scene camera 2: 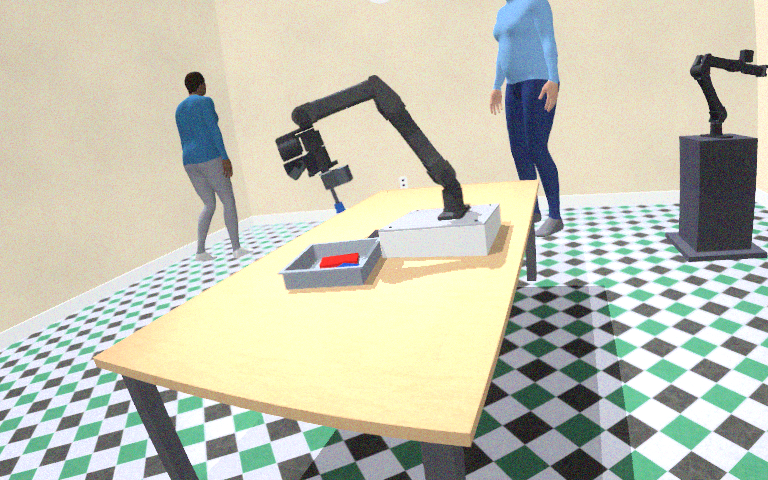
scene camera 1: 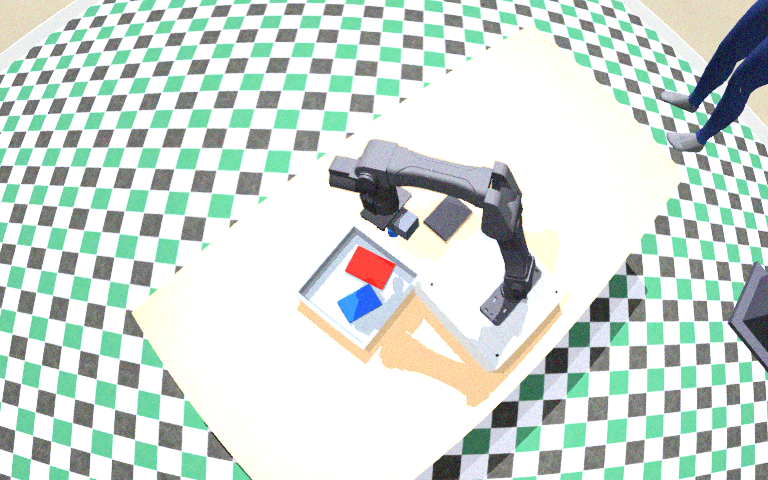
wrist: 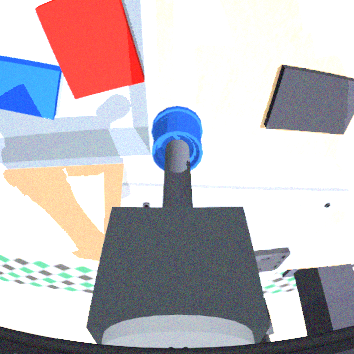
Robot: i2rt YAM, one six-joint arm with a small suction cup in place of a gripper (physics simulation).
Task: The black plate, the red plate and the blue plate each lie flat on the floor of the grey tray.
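Seen in the pictures: hand at its tool point: (scene camera 2: 341, 211) (scene camera 1: 393, 232) (wrist: 176, 128); arm's base at its link origin: (scene camera 2: 454, 213) (scene camera 1: 511, 290).
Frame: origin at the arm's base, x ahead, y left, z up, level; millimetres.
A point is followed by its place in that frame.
Note:
A black plate (scene camera 1: 448, 217) @(x 261, y -52, z -66 mm) (scene camera 2: 373, 233) @(x 298, y -66, z -66 mm) (wrist: 310, 100) @(x 268, y -42, z -67 mm) lies flat on the table outside the grey tray (scene camera 1: 331, 325) @(x 262, y 379, z -26 mm) (scene camera 2: 322, 279) @(x 276, y 372, z -54 mm); scene camera 2 shows a small part of it. The red plate (scene camera 1: 370, 267) @(x 307, y 199, z -62 mm) (scene camera 2: 339, 259) @(x 306, y 202, z -62 mm) (wrist: 90, 47) @(x 305, y 198, z -62 mm) appears flat on the tray floor, one corner close to the wall facing the black plate. The blue plate (scene camera 1: 359, 303) @(x 259, y 285, z -62 mm) (scene camera 2: 348, 264) @(x 260, y 245, z -62 mm) (wrist: 30, 87) @(x 261, y 266, z -62 mm) appears flat beside it and is mostly hidden in scene camera 2. My suction cup (scene camera 1: 393, 232) (scene camera 2: 339, 208) (wrist: 177, 137) hangs above the table, between the tray and the black plate, holding nothing.
The arm's white base box (scene camera 1: 487, 339) @(x -37, y 140, z 10 mm) (scene camera 2: 436, 242) @(x 26, y 173, z -35 mm) stands next to the tray and the black plate. The wooden table (scene camera 1: 237, 350) @(x 389, y 611, z -76 mm) (scene camera 2: 294, 350) @(x 195, y 675, z -76 mm) carries everything. Two people and another arm on a dark pedestal (scene camera 2: 716, 192) stand beyond the table.

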